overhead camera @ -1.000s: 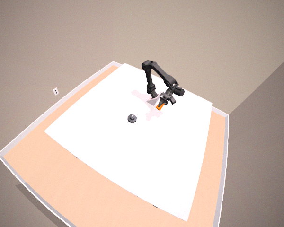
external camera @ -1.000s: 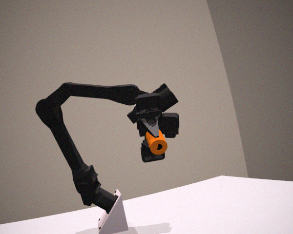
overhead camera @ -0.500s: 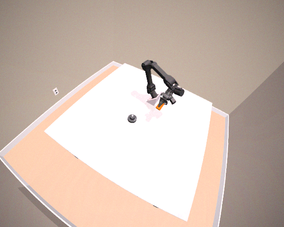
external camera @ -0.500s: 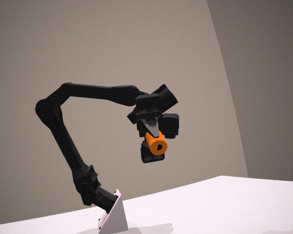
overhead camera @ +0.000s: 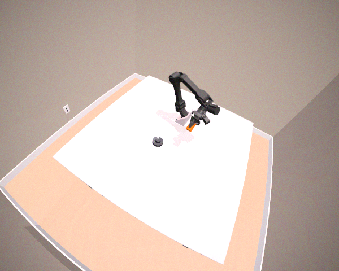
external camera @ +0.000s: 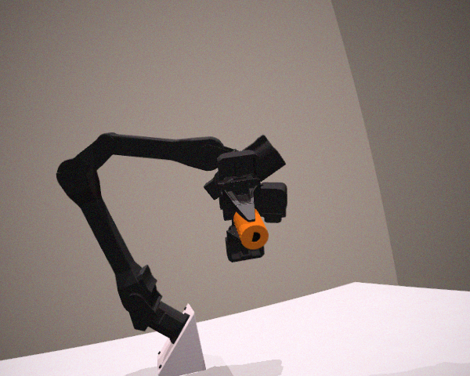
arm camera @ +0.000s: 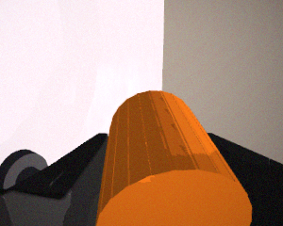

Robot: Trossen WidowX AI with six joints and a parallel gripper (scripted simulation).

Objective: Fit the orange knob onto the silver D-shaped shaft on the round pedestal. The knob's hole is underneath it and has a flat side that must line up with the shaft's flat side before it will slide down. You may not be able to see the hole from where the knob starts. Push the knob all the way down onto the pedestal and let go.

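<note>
Now: the orange knob 30 mm behind my gripper tip, 20 mm above it and 10 mm to the left of it. The rest, counted from my gripper tip: pedestal with silver shaft (210 mm below, 180 mm to the right, 50 mm ahead).
</note>
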